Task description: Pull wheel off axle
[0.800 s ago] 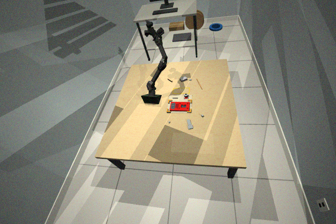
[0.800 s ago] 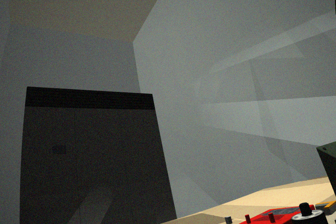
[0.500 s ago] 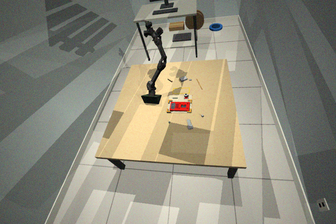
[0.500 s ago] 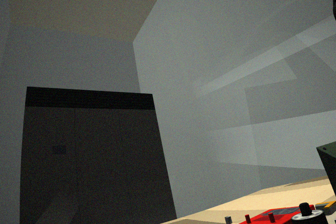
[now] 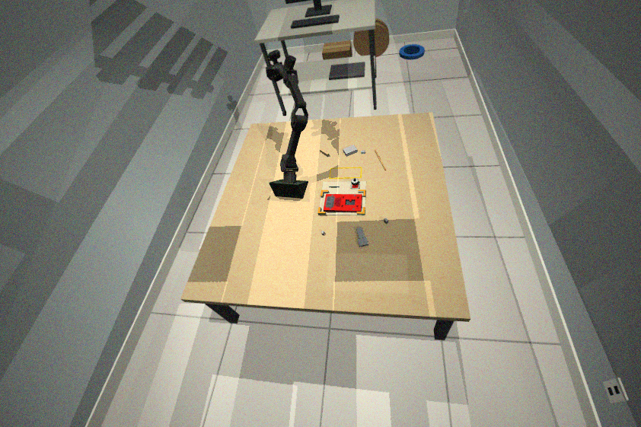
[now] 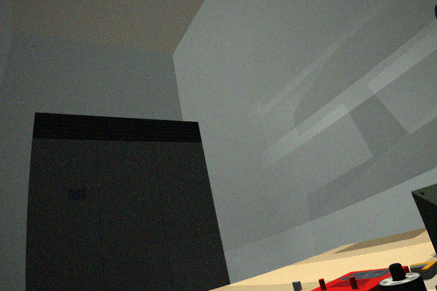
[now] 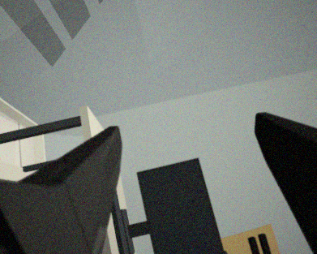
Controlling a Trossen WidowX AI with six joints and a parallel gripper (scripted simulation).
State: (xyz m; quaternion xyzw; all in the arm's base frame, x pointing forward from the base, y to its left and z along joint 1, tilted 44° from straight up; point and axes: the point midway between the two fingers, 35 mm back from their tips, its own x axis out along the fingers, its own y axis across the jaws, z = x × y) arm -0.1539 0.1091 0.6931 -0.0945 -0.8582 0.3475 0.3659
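The thin stick is 640 mm ahead of my gripper tip, 520 mm below it and 340 mm to the right of it.
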